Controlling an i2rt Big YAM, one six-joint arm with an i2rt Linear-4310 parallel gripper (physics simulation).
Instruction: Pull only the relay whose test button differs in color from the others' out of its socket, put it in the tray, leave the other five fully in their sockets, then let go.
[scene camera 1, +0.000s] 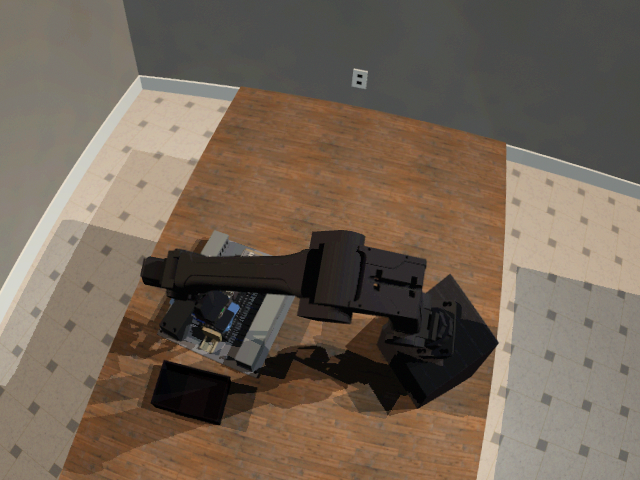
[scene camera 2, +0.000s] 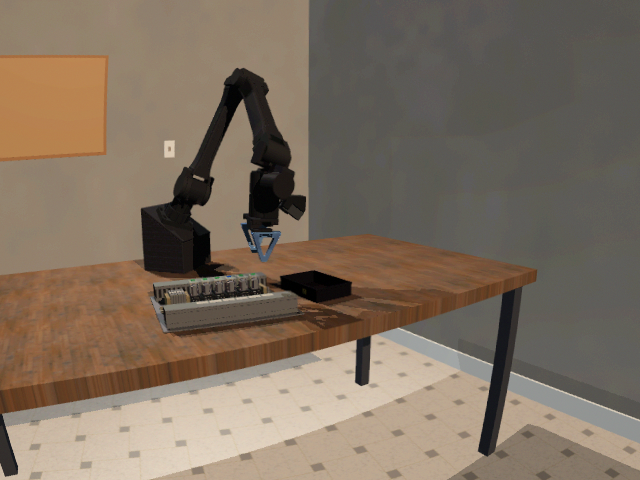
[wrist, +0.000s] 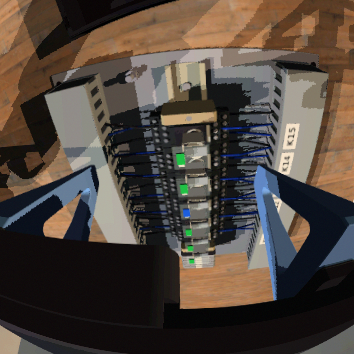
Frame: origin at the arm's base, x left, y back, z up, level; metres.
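Where they show: gripper, between the fingertips: (scene camera 1: 210, 319) (scene camera 2: 259, 257) (wrist: 175, 173); arm's base, origin of its link: (scene camera 1: 436, 328) (scene camera 2: 173, 220).
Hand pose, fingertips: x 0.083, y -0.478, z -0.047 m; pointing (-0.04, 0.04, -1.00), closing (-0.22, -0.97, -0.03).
Observation:
Things, the pixels of their top centre, and the offset from my fingertips. Level surfaces: height alone.
- relay with the blue test button, centre of its top: (wrist: 194, 212) (scene camera 2: 229, 277) dx -0.079, dy +0.001, dz -0.040 m
- black tray, centre of its top: (scene camera 1: 189, 390) (scene camera 2: 315, 279) dx +0.155, dy -0.010, dz -0.074 m
- tan end block, centre of its top: (wrist: 188, 118) (scene camera 1: 211, 331) dx +0.001, dy -0.008, dz -0.069 m
- wooden table, height of its surface: dz -0.109 m
The relay with the blue test button (wrist: 186, 213) (scene camera 2: 229, 283) stands third from the tan end block in the row of clear relays on the panel. The others, such as the end relay (wrist: 195, 158), have green buttons. All six stand in the row; how deep each sits is too small to tell. My gripper (wrist: 175, 173) (scene camera 2: 258, 255) is open and empty, high above the panel, its blue fingers spread to either side of the row in the wrist view. The black tray (scene camera 1: 225, 400) (scene camera 2: 330, 292) (wrist: 75, 20) stands beside the panel's end. The arm hides much of the row in scene camera 1.
Grey wire ducts (wrist: 80, 125) (wrist: 300, 105) run along both sides of the relay row, with blue wires between. A tan end block (wrist: 189, 116) stands at the row's tray end. The panel and tray rest on the wooden table (scene camera 1: 361, 170) (scene camera 2: 413, 268).

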